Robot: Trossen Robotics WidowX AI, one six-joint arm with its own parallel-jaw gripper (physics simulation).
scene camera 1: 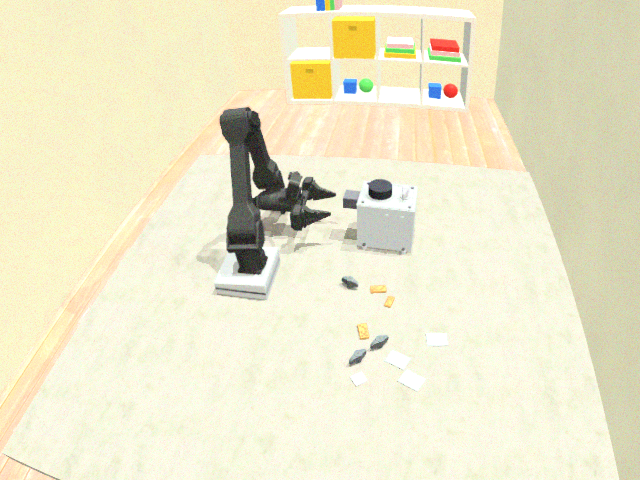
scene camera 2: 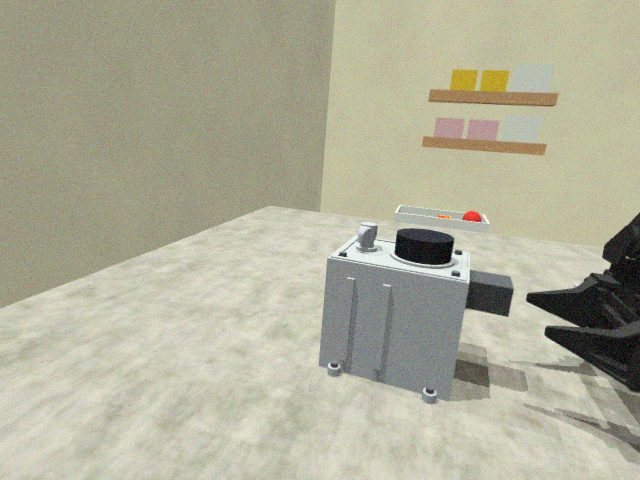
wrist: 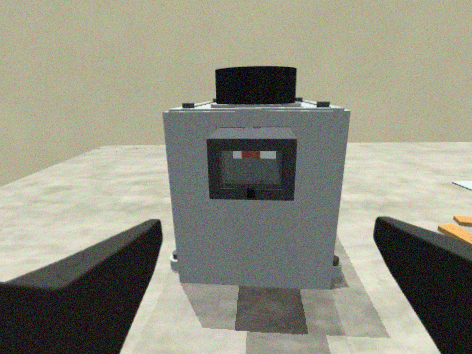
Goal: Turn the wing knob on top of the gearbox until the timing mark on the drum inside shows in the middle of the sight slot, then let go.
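Seen in the pictures: gripper, fingertip midpoint: (scene camera 1: 333,204) (scene camera 2: 535,312) (wrist: 267,228); arm's base at its link origin: (scene camera 1: 253,264) (scene camera 2: 626,305).
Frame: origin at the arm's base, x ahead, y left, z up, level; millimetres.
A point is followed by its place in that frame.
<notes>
The grey gearbox (scene camera 1: 386,229) {y 164, x 315, z 23 mm} (scene camera 2: 413,330) {y 289, x 285, z 24 mm} (wrist: 210,240) {y 262, x 237, z -7 mm} stands upright. Its small light-grey wing knob (scene camera 1: 405,193) {y 208, x 357, z 112 mm} (scene camera 2: 367,236) {y 242, x 354, z 108 mm} is on top beside a black round cap (scene camera 1: 380,189) {y 209, x 292, z 116 mm} (scene camera 2: 424,246) {y 261, x 287, z 111 mm} (wrist: 255,85) {y 229, x 257, z 104 mm}; the cap hides the knob in the wrist view. A dark hood (scene camera 1: 351,199) {y 210, x 215, z 76 mm} (scene camera 2: 490,293) {y 253, x 213, z 68 mm} frames the sight slot (wrist: 251,172) {y 231, x 199, z 59 mm}. In the slot a red mark (wrist: 251,154) with white on both sides shows midway left to right, along the upper edge, above a small dark notch. My gripper (scene camera 1: 332,204) {y 224, x 162, z 46 mm} (scene camera 2: 536,314) {y 224, x 162, z 46 mm} (wrist: 267,228) {y 224, x 162, z 46 mm} is open and empty, facing the hood and apart from it.
Orange pieces (scene camera 1: 362,331) {y -127, x 299, z -41 mm}, dark grey stone-like pieces (scene camera 1: 349,282) {y 6, x 244, z -25 mm} and white squares (scene camera 1: 397,360) {y -193, x 387, z -46 mm} lie on the mat in front of the gearbox in scene camera 1. A white tray (scene camera 2: 442,222) with a red ball is behind the gearbox in scene camera 2.
</notes>
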